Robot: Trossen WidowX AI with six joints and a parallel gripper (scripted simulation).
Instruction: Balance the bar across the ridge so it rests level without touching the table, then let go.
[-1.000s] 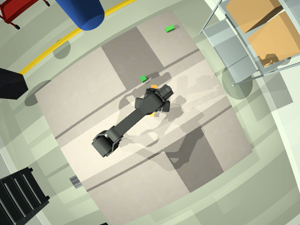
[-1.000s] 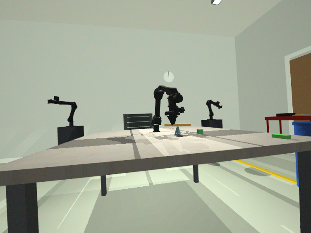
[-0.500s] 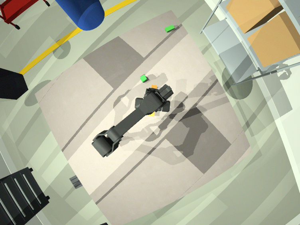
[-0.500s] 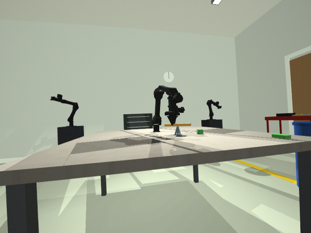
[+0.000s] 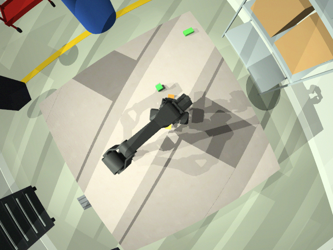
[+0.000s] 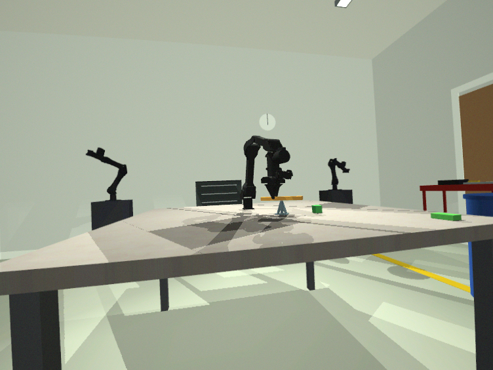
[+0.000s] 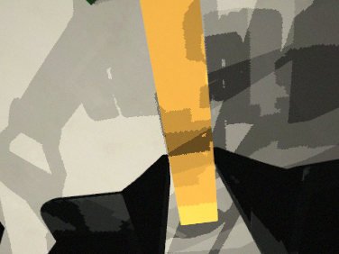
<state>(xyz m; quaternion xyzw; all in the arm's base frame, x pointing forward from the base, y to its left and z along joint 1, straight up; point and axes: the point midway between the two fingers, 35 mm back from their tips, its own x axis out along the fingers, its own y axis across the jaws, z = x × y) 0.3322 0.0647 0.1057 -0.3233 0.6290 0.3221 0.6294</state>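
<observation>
Right now the orange bar is 20 mm ahead of my gripper tip and 30 mm to the left of it. From my gripper tip the other things lie so: blue-grey ridge: 20 mm ahead, 30 mm to the left, 40 mm below; then green cube: 40 mm ahead, 190 mm to the left, 50 mm below; then green flat block: 410 mm ahead, 440 mm to the left, 60 mm below.
</observation>
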